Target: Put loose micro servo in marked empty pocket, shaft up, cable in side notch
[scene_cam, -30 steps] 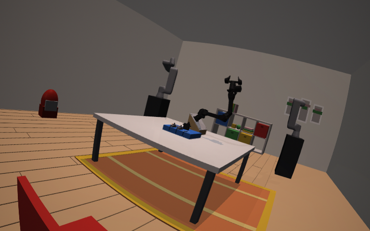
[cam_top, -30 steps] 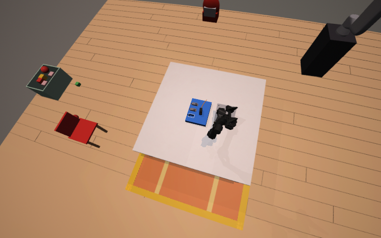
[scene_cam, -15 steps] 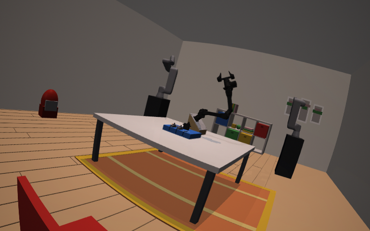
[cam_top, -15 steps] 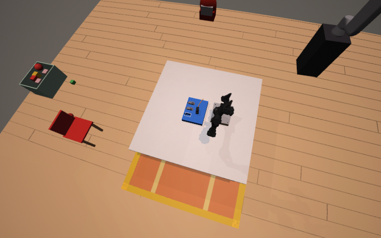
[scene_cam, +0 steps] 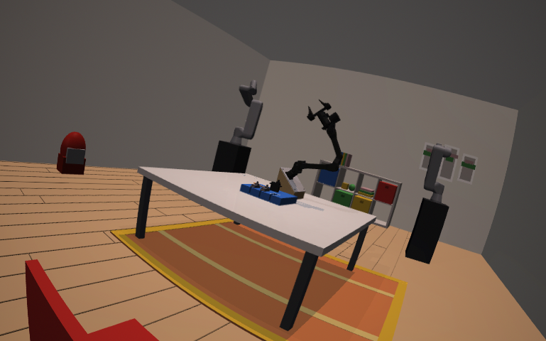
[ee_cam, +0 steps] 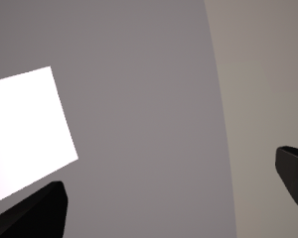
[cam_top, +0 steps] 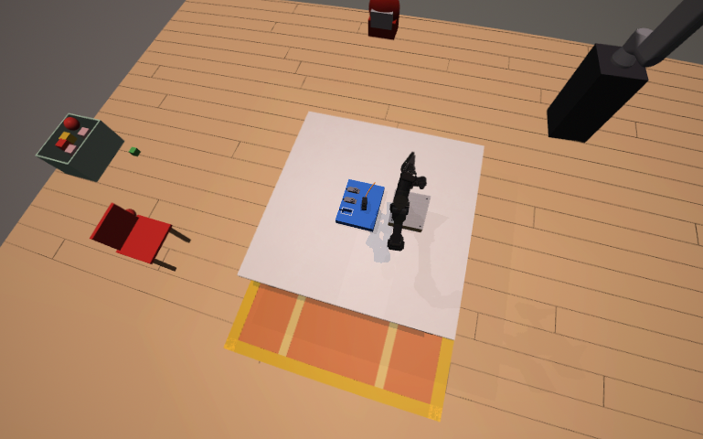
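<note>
My gripper tip is now 68 cm above the blue deck, 21 cm short of it and 4 cm to the left of it.
</note>
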